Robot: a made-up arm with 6 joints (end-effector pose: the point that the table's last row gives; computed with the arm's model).
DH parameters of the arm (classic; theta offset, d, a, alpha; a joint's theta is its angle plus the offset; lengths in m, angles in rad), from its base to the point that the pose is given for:
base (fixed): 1.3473 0 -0.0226 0
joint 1: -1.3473 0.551 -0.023 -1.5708
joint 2: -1.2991 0 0.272 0
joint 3: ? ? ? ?
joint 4: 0 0.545 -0.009 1.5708
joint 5: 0 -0.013 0.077 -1.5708
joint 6: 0.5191 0 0.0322 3.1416
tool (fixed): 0.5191 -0.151 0 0
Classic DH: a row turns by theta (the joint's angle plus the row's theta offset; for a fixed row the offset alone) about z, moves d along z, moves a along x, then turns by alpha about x.
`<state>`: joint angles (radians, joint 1 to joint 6).
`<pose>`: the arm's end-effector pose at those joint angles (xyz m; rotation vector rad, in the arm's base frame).
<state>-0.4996 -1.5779 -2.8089 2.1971 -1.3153 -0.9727</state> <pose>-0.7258 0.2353 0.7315 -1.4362 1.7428 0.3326</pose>
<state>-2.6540 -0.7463 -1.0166 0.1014 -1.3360 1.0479</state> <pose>-0.2855 -0.1179 1.1764 2.1605 2.1309 0.0206</pose>
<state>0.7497 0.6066 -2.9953 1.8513 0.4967 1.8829</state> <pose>0.3817 0.4151 1.3185 1.8360 1.7611 -0.7516</pose>
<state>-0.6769 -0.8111 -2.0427 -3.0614 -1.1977 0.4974</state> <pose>0.0389 0.0293 1.2702 -1.8983 0.0776 1.4757</pose>
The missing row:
joint 3: 1.2991 0.014 0.142 -1.5708
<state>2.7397 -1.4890 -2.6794 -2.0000 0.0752 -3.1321</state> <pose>0.8470 -0.4263 0.8983 -2.0818 -0.8656 0.9947</pose>
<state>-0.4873 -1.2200 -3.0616 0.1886 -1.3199 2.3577</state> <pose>-0.7737 0.3458 0.6762 -0.9309 0.3514 -2.6670</pose>
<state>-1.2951 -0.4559 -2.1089 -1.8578 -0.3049 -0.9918</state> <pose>0.1891 -0.1755 1.4248 -2.4383 1.1998 0.9450</pose>
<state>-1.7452 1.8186 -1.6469 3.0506 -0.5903 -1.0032</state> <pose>-0.0232 -0.1093 -0.1834 0.2178 -0.9647 2.3431</pose>
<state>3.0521 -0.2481 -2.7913 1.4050 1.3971 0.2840</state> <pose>0.0128 -0.1709 1.4969 -1.3522 -1.5158 -1.5591</pose>
